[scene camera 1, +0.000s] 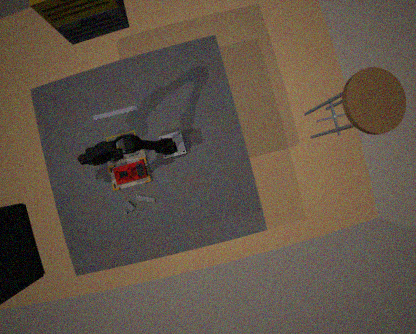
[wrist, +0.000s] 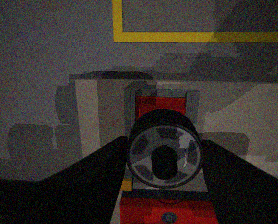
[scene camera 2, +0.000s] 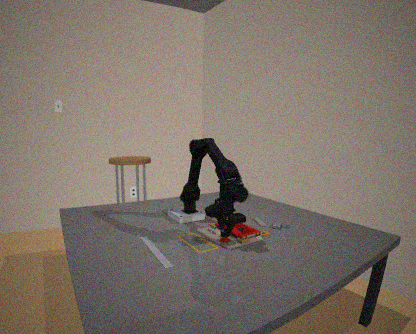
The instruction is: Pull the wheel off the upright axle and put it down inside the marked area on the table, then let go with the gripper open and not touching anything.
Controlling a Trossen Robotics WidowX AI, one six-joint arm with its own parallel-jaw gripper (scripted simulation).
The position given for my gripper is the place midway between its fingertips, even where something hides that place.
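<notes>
What I see here is my gripper (scene camera 2: 225,233), (wrist: 163,145), and so the wrist view shows it to me as well.
</notes>
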